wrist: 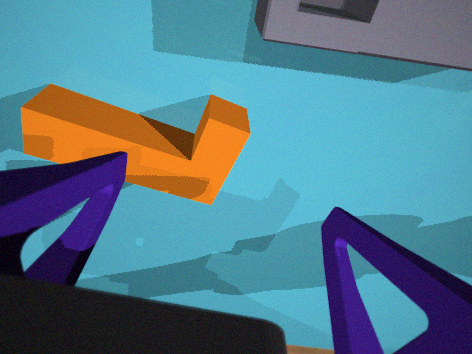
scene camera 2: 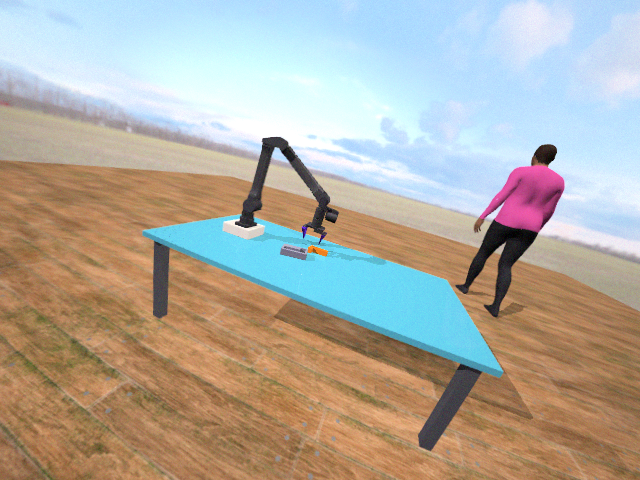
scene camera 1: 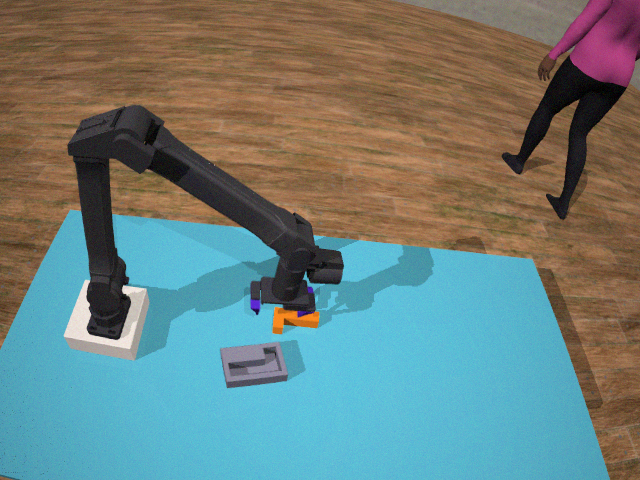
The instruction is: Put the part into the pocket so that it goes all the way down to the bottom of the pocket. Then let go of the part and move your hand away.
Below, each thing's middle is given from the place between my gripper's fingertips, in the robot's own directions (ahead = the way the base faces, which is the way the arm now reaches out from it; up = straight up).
Now: hand 5 cm short of the orange L-shaped block (scene camera 1: 282, 317), 5 cm above it and 2 cm to the right of it. Round my hand: grey pocket block (scene camera 1: 249, 365) 12 cm to the right, 5 cm below, 4 cm behind.
